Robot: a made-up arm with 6 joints. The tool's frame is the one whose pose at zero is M. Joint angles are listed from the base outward.
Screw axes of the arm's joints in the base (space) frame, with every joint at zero. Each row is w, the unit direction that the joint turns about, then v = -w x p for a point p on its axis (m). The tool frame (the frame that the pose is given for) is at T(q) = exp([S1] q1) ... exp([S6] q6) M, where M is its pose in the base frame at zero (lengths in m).
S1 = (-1, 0, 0, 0, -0.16, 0)
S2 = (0, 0, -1, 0.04, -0.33, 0)
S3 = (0, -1, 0, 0.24, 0, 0.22)
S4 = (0, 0, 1, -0.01, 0.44, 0)
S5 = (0, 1, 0, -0.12, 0, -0.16)
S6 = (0, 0, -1, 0.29, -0.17, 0)
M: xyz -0.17 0.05 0.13 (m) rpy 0 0 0 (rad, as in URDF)
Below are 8 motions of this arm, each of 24 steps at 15 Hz.
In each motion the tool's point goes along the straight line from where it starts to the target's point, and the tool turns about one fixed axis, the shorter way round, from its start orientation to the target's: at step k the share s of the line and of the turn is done. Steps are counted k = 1, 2, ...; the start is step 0. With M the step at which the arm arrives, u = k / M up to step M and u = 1 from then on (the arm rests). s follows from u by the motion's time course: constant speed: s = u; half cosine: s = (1 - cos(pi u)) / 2; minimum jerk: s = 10 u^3 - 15 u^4 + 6 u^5.
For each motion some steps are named. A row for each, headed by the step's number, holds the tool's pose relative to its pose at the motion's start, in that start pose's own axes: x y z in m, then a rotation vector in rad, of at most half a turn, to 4 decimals.
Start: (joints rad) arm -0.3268 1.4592 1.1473 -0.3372 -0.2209 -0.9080
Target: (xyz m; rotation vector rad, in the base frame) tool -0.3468 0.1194 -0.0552 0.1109 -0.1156 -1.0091
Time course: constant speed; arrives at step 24
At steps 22, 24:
22: -0.0611 0.0553 0.2220 0.6146 0.7650 -0.1232
24: -0.0666 0.0604 0.2422 0.6705 0.8345 -0.1344

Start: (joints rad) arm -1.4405 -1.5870 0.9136 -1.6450 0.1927 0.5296
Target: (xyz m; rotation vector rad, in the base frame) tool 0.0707 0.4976 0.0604 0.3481 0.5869 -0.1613
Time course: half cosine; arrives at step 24
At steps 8, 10, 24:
8: 0.0448 -0.0585 -0.0312 -0.4238 -0.1404 -0.1214
10: 0.0664 -0.0867 -0.0462 -0.6282 -0.2081 -0.1800
24: 0.1793 -0.2339 -0.1248 -1.6950 -0.5616 -0.4857

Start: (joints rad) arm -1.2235 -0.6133 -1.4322 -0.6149 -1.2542 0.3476
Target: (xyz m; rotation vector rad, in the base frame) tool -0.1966 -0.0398 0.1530 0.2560 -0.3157 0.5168
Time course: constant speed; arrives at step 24
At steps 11, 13, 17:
11: -0.0024 0.0186 0.0177 -0.1348 0.0056 0.2471
13: -0.0028 0.0219 0.0209 -0.1593 0.0067 0.2920
17: -0.0036 0.0287 0.0274 -0.2083 0.0087 0.3819

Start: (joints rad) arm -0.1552 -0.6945 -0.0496 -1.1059 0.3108 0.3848
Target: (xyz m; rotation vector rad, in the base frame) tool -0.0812 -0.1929 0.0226 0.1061 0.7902 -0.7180
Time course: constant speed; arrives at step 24
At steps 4, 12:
4: -0.0007 -0.0003 -0.0074 -0.0237 0.0586 0.0000
12: -0.0022 -0.0009 -0.0221 -0.0712 0.1757 0.0000

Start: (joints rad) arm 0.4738 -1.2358 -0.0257 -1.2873 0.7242 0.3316
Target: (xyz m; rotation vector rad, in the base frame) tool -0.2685 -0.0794 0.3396 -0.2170 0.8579 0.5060
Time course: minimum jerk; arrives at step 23
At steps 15, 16, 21, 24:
15: -0.2193 -0.1198 0.0054 -0.0494 0.0072 0.8411
16: -0.2373 -0.1296 0.0059 -0.0534 0.0077 0.9100
21: -0.2838 -0.1551 0.0070 -0.0639 0.0093 1.0886
24: -0.2855 -0.1560 0.0070 -0.0643 0.0093 1.0949

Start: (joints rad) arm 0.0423 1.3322 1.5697 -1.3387 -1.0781 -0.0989
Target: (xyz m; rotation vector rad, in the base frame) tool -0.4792 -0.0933 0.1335 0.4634 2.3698 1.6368
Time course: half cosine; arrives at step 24
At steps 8, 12, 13, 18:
8: 0.0494 -0.0036 0.0388 0.0409 0.1033 -0.0777
12: 0.0989 -0.0072 0.0777 0.0819 0.2066 -0.1555
13: 0.1118 -0.0082 0.0878 0.0926 0.2336 -0.1758
18: 0.1688 -0.0124 0.1326 0.1398 0.3527 -0.2654

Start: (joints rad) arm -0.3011 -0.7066 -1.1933 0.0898 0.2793 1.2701
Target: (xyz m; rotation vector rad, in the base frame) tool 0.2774 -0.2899 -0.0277 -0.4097 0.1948 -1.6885
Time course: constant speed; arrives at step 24
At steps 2, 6, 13, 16, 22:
2: 0.0334 -0.0343 0.0181 0.0793 0.0204 -0.1032
6: 0.1001 -0.1029 0.0542 0.2378 0.0613 -0.3097
13: 0.2169 -0.2230 0.1173 0.5153 0.1328 -0.6711
16: 0.2670 -0.2745 0.1444 0.6342 0.1634 -0.8260
22: 0.3671 -0.3774 0.1986 0.8720 0.2247 -1.1357

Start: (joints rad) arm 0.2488 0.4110 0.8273 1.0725 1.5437 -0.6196
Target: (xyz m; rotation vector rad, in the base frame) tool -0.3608 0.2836 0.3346 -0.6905 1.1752 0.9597
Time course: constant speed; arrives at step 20
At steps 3, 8, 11, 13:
3: -0.0288 0.0118 -0.0024 -0.0304 -0.0164 0.0605
8: -0.0768 0.0316 -0.0064 -0.0812 -0.0438 0.1614
11: -0.1056 0.0434 -0.0087 -0.1116 -0.0602 0.2220
13: -0.1248 0.0513 -0.0103 -0.1319 -0.0711 0.2624

